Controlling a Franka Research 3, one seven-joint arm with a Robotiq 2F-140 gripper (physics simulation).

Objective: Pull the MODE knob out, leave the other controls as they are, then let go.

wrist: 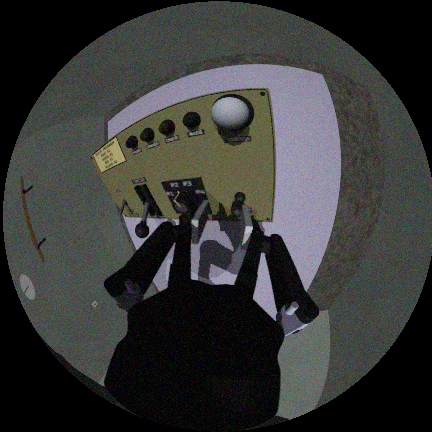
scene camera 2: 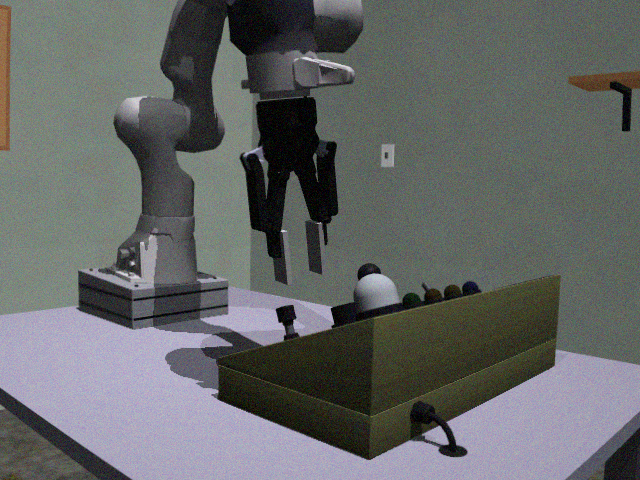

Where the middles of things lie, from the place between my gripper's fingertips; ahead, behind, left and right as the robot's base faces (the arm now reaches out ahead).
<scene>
My hand is 160 mm to the right of the olive control box (scene camera 2: pixel 401 369), 90 mm short of it and 70 mm above it.
</scene>
